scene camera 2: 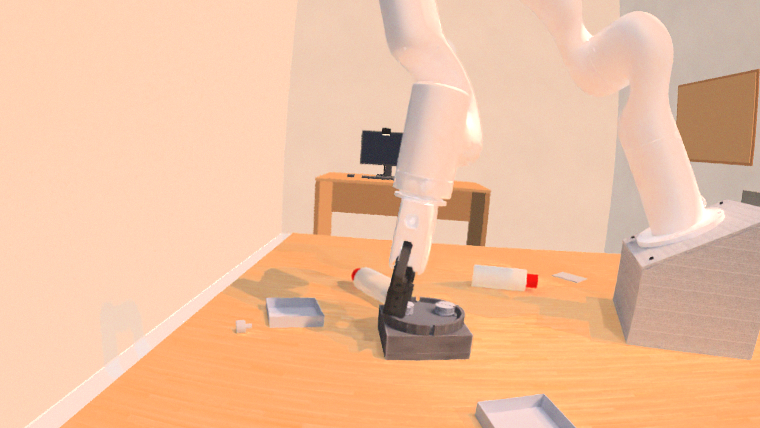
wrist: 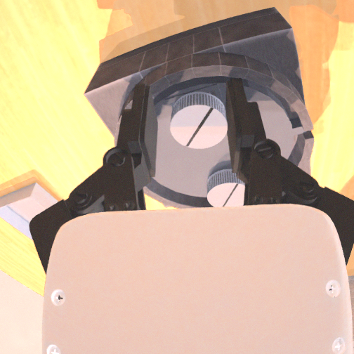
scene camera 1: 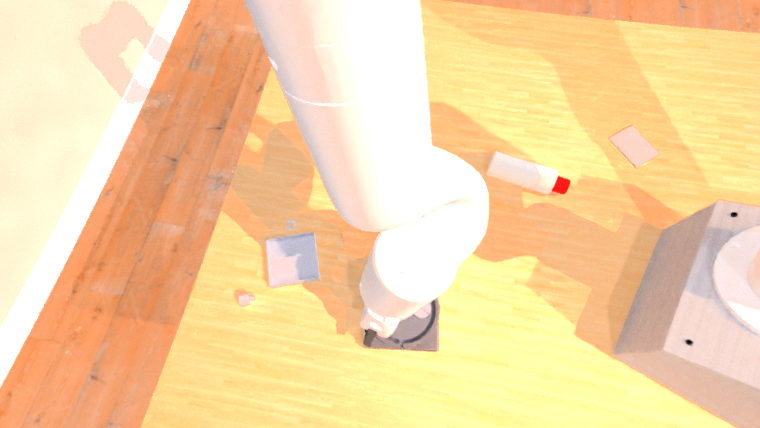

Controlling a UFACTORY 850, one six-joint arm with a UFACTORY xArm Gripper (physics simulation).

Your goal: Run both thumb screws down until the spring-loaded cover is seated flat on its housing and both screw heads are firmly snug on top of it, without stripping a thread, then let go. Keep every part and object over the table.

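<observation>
The dark square housing (scene camera 1: 431,345) (scene camera 2: 428,346) (wrist: 260,26) holds the round grey cover (scene camera 1: 413,325) (wrist: 175,172) inside a raised ring. One slotted thumb screw (wrist: 198,126) (scene camera 2: 409,308) stands between the fingers. The other thumb screw (scene camera 1: 423,310) (scene camera 2: 445,307) (wrist: 226,194) stands beside the right finger in the wrist view. My gripper (scene camera 1: 369,337) (scene camera 2: 396,308) (wrist: 189,100) is low over the cover, its fingers part-way apart around the first head. A gap shows at the left finger; the right finger is very near the head. Whether the cover sits flat is unclear.
A shallow tray (scene camera 1: 268,268) (scene camera 2: 295,321) and a small pale part (scene camera 1: 245,299) (scene camera 2: 241,326) lie left of the housing. White bottles (scene camera 2: 499,277) (scene camera 2: 371,282) lie behind it. Another tray (scene camera 2: 486,417) is in front. The robot's pedestal (scene camera 1: 646,287) (scene camera 2: 686,313) stands right.
</observation>
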